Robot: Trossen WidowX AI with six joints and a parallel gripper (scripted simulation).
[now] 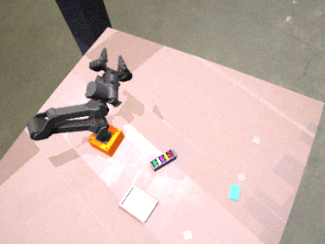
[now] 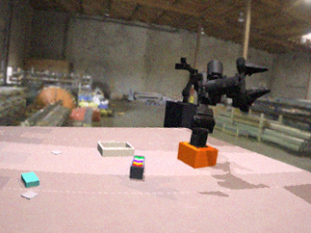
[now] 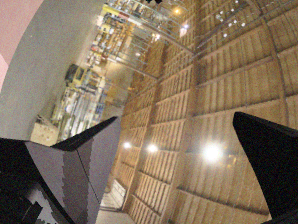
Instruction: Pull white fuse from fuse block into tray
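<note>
My gripper tip is now 330 mm above the white fuse, 290 mm short of it and 250 mm to the left of it. The rest, counted from my gripper tip: red fuse (330 mm below, 320 mm ahead, 210 mm to the right); then purple fuse (330 mm below, 300 mm ahead, 240 mm to the right); then yellow fuse (330 mm below, 310 mm ahead, 220 mm to the right).
</note>
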